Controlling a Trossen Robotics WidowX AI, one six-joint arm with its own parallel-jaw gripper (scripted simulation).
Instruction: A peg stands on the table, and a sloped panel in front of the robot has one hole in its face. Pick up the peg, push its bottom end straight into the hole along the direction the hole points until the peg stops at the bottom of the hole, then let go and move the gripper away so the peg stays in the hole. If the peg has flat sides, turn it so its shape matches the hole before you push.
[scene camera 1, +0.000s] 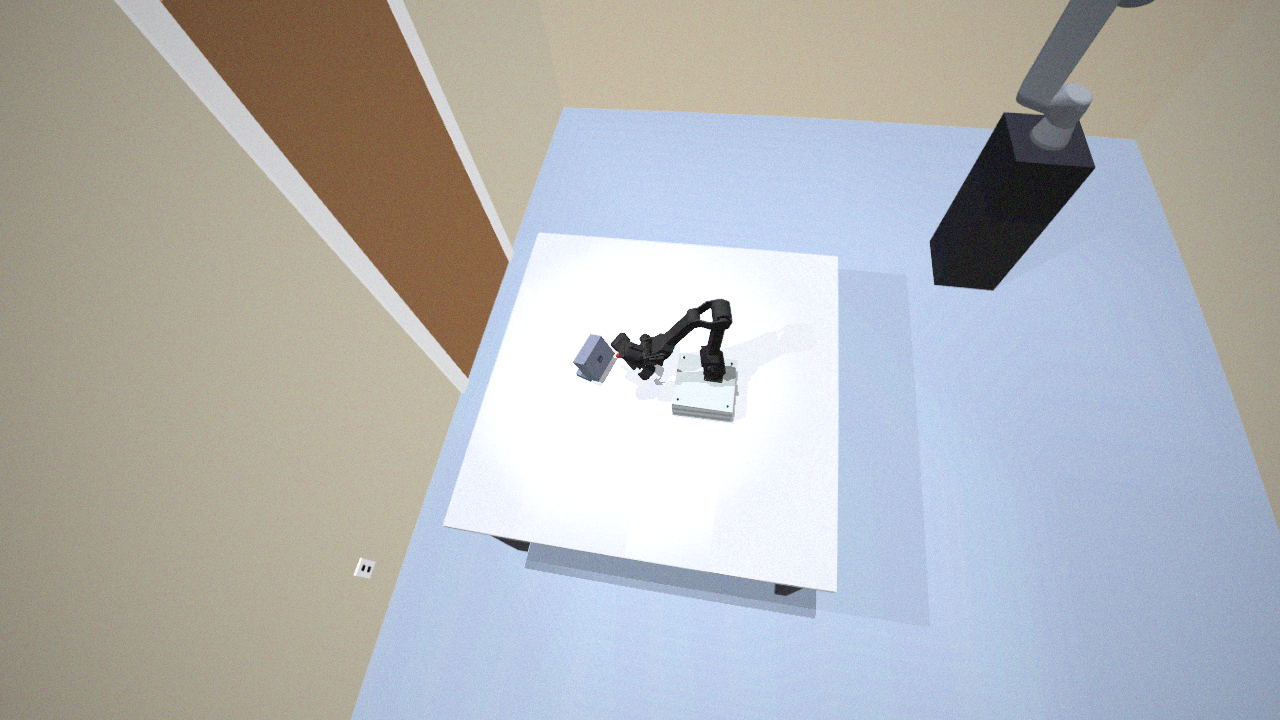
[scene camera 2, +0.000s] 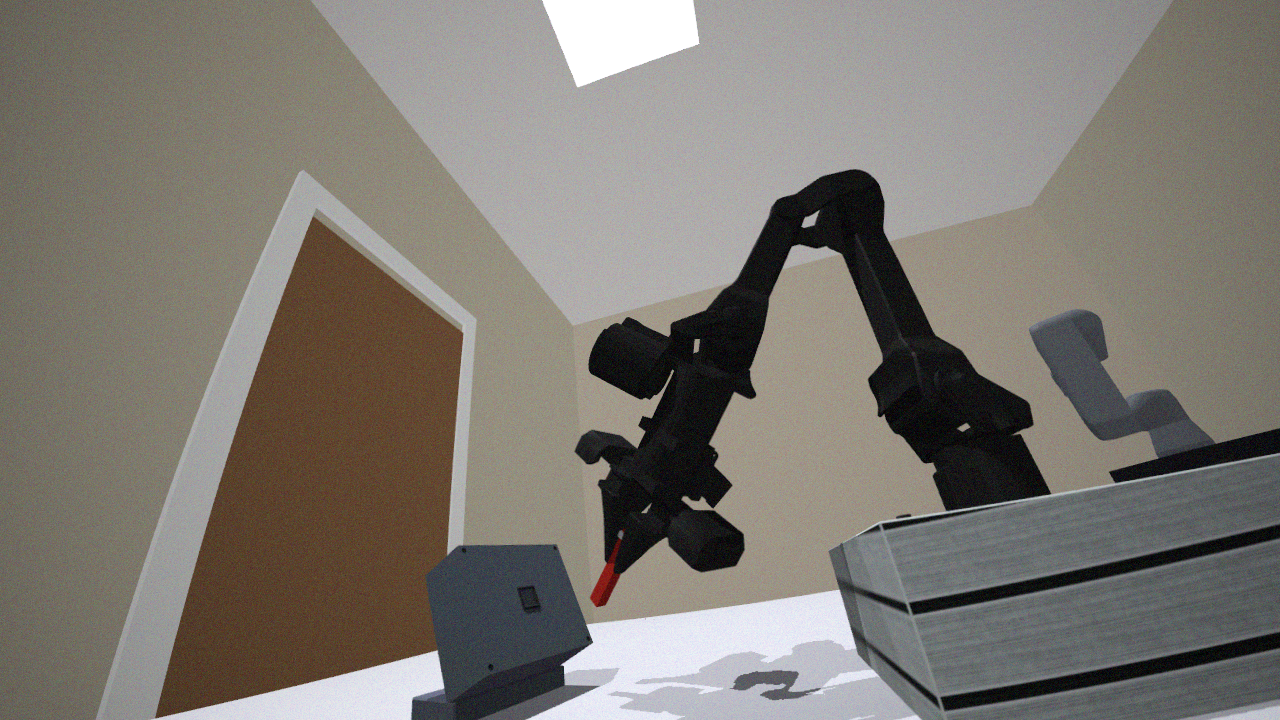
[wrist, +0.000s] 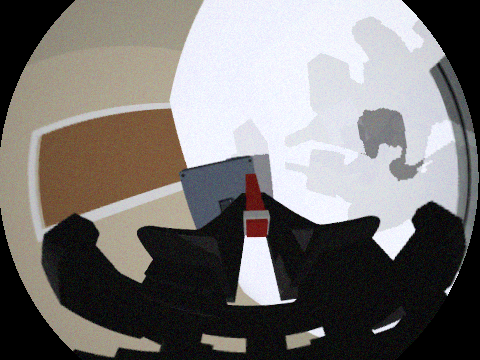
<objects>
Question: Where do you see a red peg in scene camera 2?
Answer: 600, 595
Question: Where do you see the gripper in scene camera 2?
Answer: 613, 567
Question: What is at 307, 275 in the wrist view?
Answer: The gripper.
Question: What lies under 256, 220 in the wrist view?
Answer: A red peg.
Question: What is the gripper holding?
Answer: A red peg.
</objects>
